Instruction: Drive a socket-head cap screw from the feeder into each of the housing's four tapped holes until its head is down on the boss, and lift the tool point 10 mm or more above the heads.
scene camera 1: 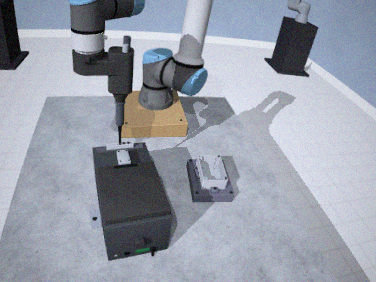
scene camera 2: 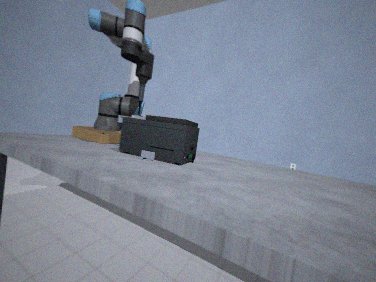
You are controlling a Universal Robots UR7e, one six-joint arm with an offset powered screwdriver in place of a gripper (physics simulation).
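My screwdriver [scene camera 1: 120,143] points straight down, its thin bit ending at the pale pickup rail [scene camera 1: 113,147] at the back end of the black feeder [scene camera 1: 131,192] [scene camera 2: 160,141]. Small dark screw heads [scene camera 1: 128,143] show along the rail, just right of the bit. Whether the bit touches a screw or carries one is too small to tell. In scene camera 2 the bit's end is hidden behind the feeder. The pale, open-topped housing [scene camera 1: 215,183] sits on a dark fixture plate [scene camera 1: 209,197] right of the feeder. Dark spots mark its corners; holes and screw heads cannot be told apart.
The arm stands on a wooden base block [scene camera 1: 155,131] [scene camera 2: 95,134] behind the feeder. A small bracket [scene camera 1: 96,220] [scene camera 2: 147,155] sticks out from the feeder's side. All stand on the grey table [scene camera 1: 55,200] [scene camera 2: 240,200]. A black pedestal [scene camera 1: 294,47] stands on the floor beyond.
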